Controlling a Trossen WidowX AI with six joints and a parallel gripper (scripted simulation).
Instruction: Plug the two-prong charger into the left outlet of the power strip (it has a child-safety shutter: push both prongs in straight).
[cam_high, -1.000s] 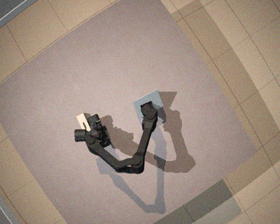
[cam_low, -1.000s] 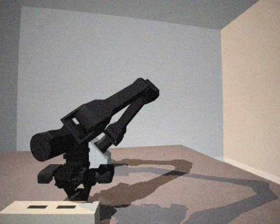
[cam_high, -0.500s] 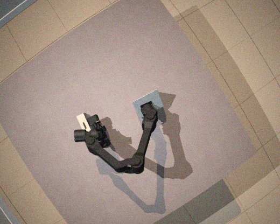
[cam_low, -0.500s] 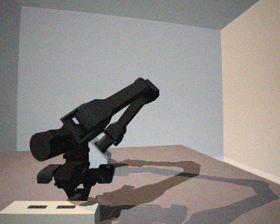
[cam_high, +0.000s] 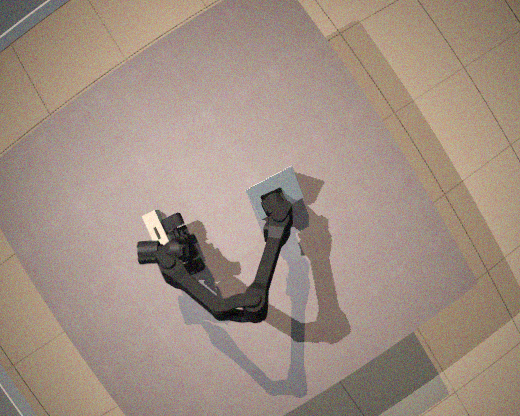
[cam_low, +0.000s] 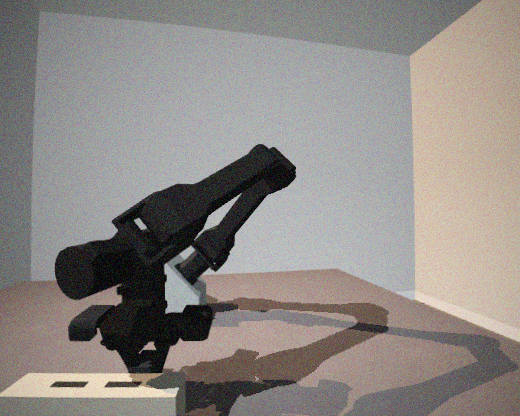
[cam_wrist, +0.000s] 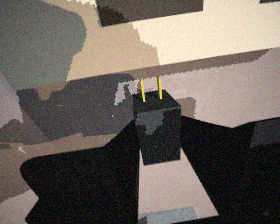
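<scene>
My gripper tip is now 20 mm short of the two-prong charger and 10 mm below it.
</scene>
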